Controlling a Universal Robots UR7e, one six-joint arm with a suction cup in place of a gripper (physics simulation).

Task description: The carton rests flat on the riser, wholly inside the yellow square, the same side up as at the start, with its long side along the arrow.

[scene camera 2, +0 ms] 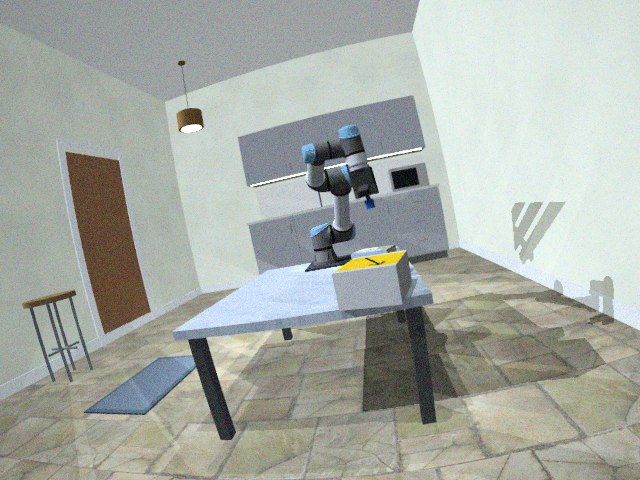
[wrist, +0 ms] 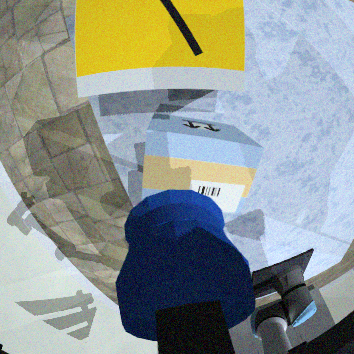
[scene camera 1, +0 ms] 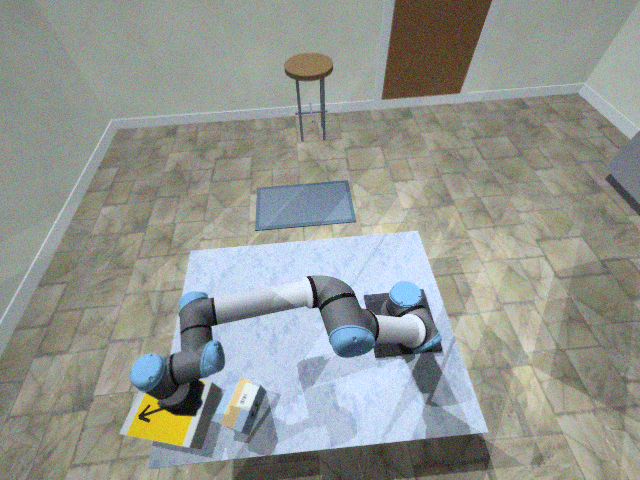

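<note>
The carton (scene camera 1: 240, 405) (scene camera 2: 373, 250) (wrist: 200, 145), pale blue with a tan band and a white barcode label on top, lies on the table beside the riser, on the robot base's side, apart from it. Two black arrows show on its side facing the riser in the wrist view. The white-grey riser (scene camera 1: 203, 421) (scene camera 2: 367, 290) (wrist: 160, 80) bears the yellow square (scene camera 1: 160, 427) (scene camera 2: 356, 263) (wrist: 120, 40) with a black arrow (scene camera 1: 148, 412) (scene camera 2: 376, 261) (wrist: 183, 27). My blue suction cup (scene camera 2: 370, 205) (wrist: 175, 200) is open, holds nothing and hangs above the carton. The arm hides it in scene camera 1.
The riser stands at the corner of the blue-white table (scene camera 1: 268, 356) (scene camera 2: 268, 294). The arm's dark base plate (scene camera 1: 382, 351) is at the table's other end. A round stool (scene camera 1: 308, 66) (scene camera 2: 49, 299) and a blue floor mat (scene camera 1: 305, 205) (scene camera 2: 144, 384) are off the table.
</note>
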